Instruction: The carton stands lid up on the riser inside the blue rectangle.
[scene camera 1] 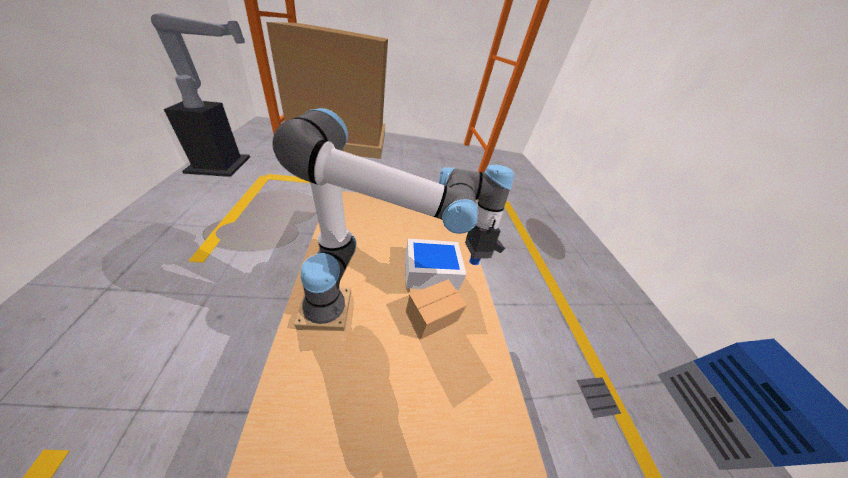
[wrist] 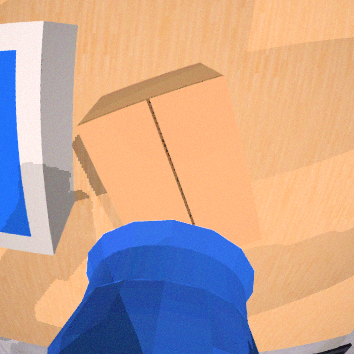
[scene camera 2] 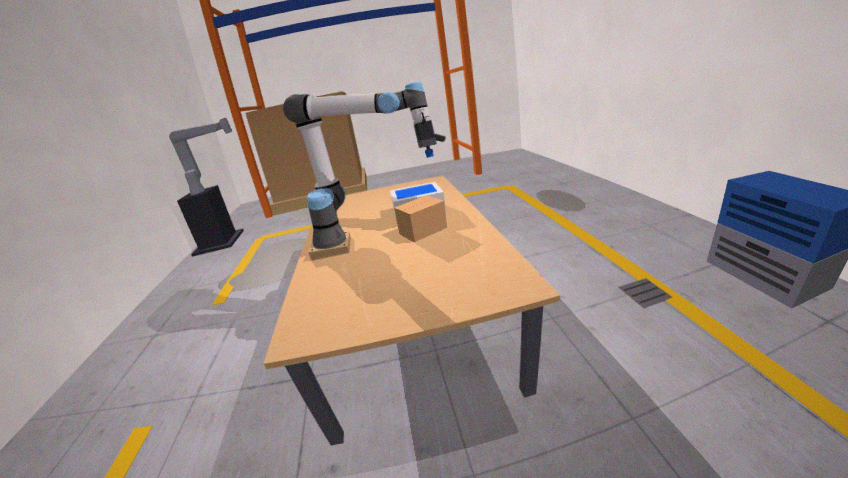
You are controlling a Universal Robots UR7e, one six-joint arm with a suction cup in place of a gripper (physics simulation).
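Seen in the pictures: hand at its tool point: (scene camera 1: 474, 261) (wrist: 168, 286) (scene camera 2: 430, 156); arm's base at its link origin: (scene camera 1: 324, 305) (scene camera 2: 329, 241).
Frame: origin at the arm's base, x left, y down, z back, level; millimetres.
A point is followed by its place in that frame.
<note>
The brown carton (scene camera 1: 437, 304) {x -51, y -93, z -418 mm} (scene camera 2: 422, 219) {x -106, y -49, z -419 mm} (wrist: 175, 155) {x -24, y -93, z -460 mm} stands upright on the table, turned at an angle, its seamed lid face up. It is close beside the white riser (scene camera 1: 416, 277) {x 105, y -47, z -360 mm} (scene camera 2: 399, 201) {x 106, y -78, z -355 mm} (wrist: 57, 125) {x 101, y -28, z -462 mm}, on the side towards the scene cameras, not on top of it. The blue rectangle (scene camera 1: 436, 256) {x 197, y -83, z -454 mm} (scene camera 2: 415, 191) {x 195, y -83, z -452 mm} (wrist: 7, 125) {x 135, y -83, z -479 mm} on the riser's top bears no carton; a shadow falls across part of it. My gripper (scene camera 1: 475, 261) (scene camera 2: 428, 153), a blue suction cup, is open and holds nothing. It hangs well above the table, apart from the carton. In the wrist view the cup hides the carton's lower edge.
The wooden table (scene camera 1: 332, 415) {x -350, y 37, z -76 mm} (scene camera 2: 356, 320) {x -562, y 37, z -101 mm} carries the arm's base plate (scene camera 1: 320, 325) {x -82, y -1, z -1 mm} (scene camera 2: 329, 251) {x -83, y 11, z 0 mm} left of the carton. An orange rack (scene camera 1: 263, 65) (scene camera 2: 234, 106) and a brown panel (scene camera 1: 329, 83) (scene camera 2: 296, 154) stand behind. Blue and grey crates stand on the floor at right.
</note>
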